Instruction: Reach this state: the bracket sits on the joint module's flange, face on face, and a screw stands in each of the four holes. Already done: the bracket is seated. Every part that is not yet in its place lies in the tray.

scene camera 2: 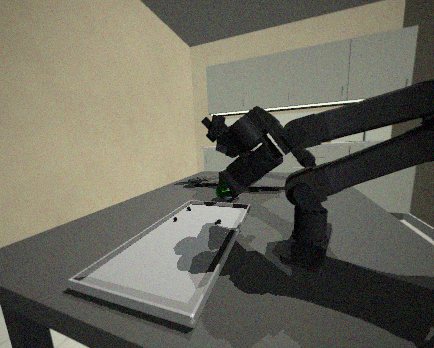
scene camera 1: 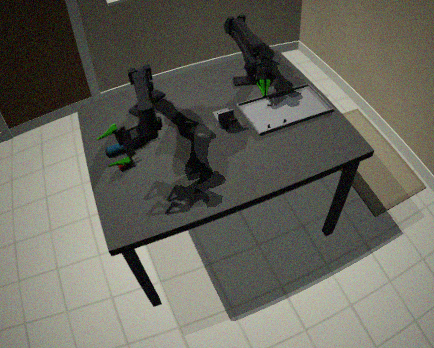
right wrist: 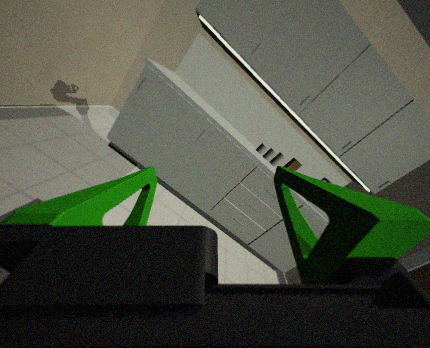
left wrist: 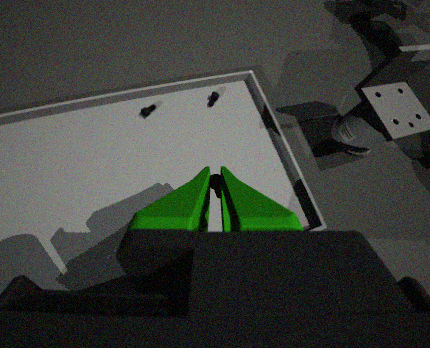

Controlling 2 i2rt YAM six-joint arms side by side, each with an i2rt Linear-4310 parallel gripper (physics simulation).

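Frame: origin at the left arm's base, x left, y ahead, z down, level; metres.
Seen in the pictures: left gripper, fingertip midpoint: [scene camera 2: 217, 194] [scene camera 1: 264, 96] [left wrist: 215, 173]; right gripper, fingertip midpoint: [scene camera 1: 102, 153] [right wrist: 215, 173]; left arm's base at its link origin: [scene camera 2: 309, 241].
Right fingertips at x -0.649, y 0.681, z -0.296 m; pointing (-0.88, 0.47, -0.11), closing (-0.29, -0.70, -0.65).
Note:
Offsets run from my right fingertips to a thing's top centre.
A bracket [scene camera 1: 222, 113] [left wrist: 389, 107] sits on the dark joint module {dz +0.232, dx +0.449, dy -0.361 m} [scene camera 1: 229, 121] beside the tray; its pale plate shows dark holes in the left wrist view, with no screw seen standing in them. My left gripper [scene camera 1: 265, 95] [scene camera 2: 223, 194] [left wrist: 215, 173] is shut on a small black screw {dz +0.214, dx +0.653, dy -0.454 m} [left wrist: 216, 181], held at the fingertips above the tray's end nearest the module. Three screws lie in the tray: one screw {dz +0.281, dx +0.646, dy -0.321 m} [scene camera 1: 269, 126] [left wrist: 213, 99], a second screw {dz +0.281, dx +0.724, dy -0.341 m} [scene camera 1: 285, 120] [left wrist: 147, 110] and a third {dz +0.281, dx +0.683, dy -0.461 m} [scene camera 2: 218, 221]. My right gripper [scene camera 1: 105, 151] [right wrist: 215, 173] is open and empty, at the table's left side.
The low-walled tray {dz +0.280, dx +0.762, dy -0.437 m} [scene camera 1: 300, 121] [scene camera 2: 130, 301] [left wrist: 289, 150] lies at the table's right in scene camera 1. A blue object {dz +0.255, dx +0.036, dy -0.303 m} [scene camera 1: 114, 150] and a red object {dz +0.261, dx +0.029, dy -0.203 m} [scene camera 1: 122, 167] lie by my right gripper. Grey cabinets [right wrist: 185, 135] stand beyond in the right wrist view.

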